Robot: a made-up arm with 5 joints.
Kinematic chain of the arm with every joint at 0, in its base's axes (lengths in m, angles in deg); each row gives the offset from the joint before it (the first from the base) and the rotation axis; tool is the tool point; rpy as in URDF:
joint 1: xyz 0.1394 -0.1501 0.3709 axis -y
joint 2: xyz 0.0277 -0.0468 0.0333 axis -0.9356 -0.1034 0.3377
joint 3: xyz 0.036 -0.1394 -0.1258 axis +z
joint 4: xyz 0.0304 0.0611 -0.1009 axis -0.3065 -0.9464 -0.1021
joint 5: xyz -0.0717 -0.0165 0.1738 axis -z
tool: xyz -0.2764 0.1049 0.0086 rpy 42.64 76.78 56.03
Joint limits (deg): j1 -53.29..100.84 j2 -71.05..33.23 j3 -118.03..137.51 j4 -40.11..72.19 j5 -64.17..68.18
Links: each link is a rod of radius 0.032 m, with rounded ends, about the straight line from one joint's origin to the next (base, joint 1, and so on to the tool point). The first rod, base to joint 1, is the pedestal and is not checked.
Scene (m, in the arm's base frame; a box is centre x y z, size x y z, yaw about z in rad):
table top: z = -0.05
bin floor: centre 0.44 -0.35 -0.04 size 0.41 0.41 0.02 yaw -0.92
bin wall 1: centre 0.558 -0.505 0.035 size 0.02 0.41 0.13 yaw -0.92
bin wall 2: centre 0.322 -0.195 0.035 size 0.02 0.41 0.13 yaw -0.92
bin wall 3: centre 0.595 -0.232 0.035 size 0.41 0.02 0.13 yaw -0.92
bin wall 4: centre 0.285 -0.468 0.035 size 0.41 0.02 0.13 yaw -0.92
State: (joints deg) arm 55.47 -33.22 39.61 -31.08 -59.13
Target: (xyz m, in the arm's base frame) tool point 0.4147 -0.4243 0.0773
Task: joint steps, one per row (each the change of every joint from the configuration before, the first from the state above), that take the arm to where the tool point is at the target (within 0.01 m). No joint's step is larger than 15 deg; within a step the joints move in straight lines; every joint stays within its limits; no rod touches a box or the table.
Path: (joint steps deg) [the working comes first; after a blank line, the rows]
Joints at the target: 66.16 -46.27 60.66 17.85 -51.55
Straight joint move there: touches bin wall 4.

1: 11.39 -8.92 2.88 11.27 2.46
2: 11.39 -8.92 2.87 11.27 2.46
3: -6.05 2.40 7.65 13.19 1.33
4: -6.04 2.39 7.65 13.20 1.33

